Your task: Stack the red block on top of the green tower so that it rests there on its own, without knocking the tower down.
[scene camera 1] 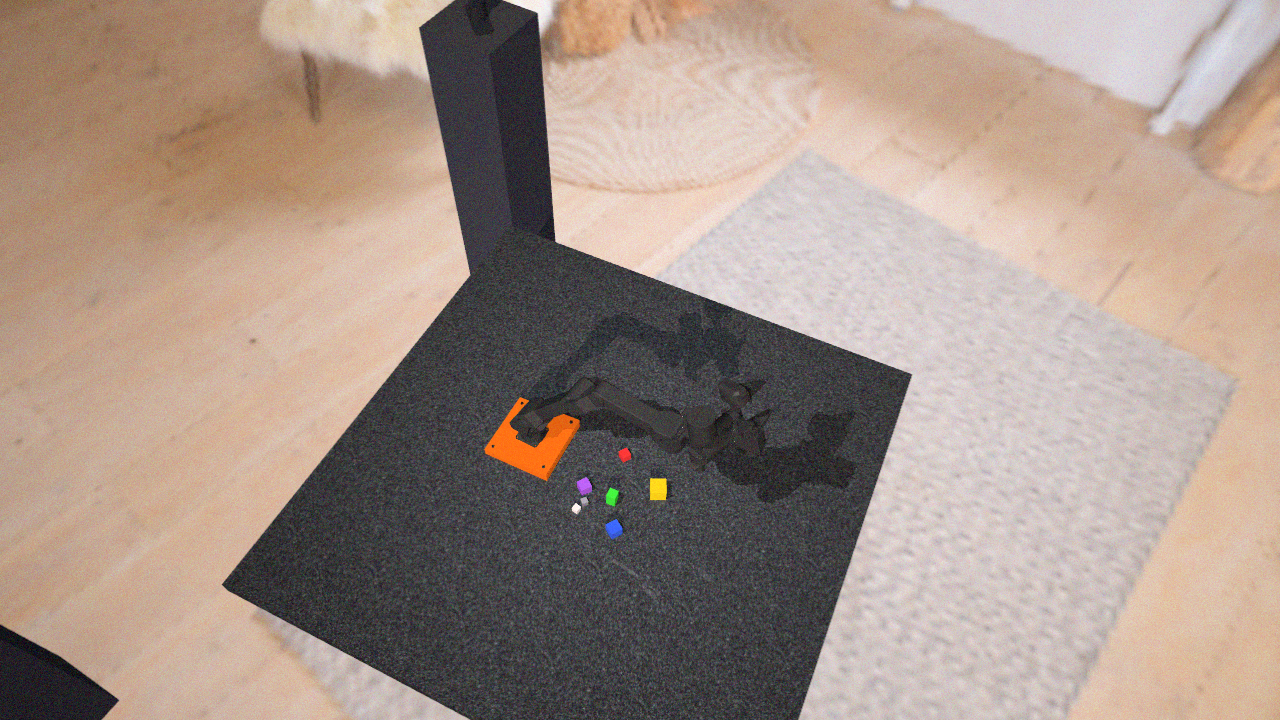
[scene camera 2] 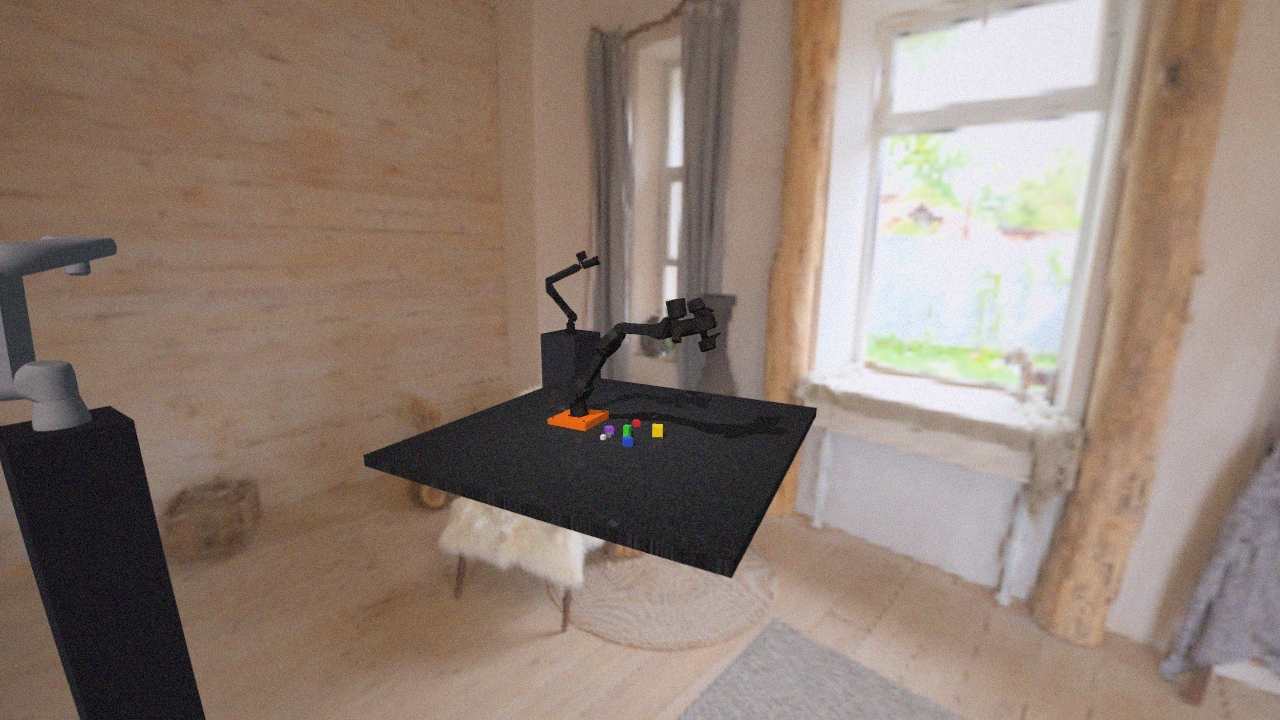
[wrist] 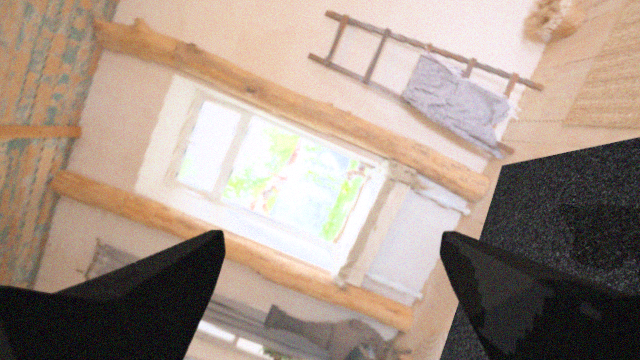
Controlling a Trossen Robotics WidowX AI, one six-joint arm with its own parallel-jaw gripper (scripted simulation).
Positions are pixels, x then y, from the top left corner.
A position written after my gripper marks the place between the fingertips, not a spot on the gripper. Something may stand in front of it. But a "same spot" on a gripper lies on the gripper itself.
Scene:
my gripper: scene camera 1; scene camera 2 717, 322; wrist
same spot on my gripper: (wrist: 159, 300) = (scene camera 1: 755, 392)

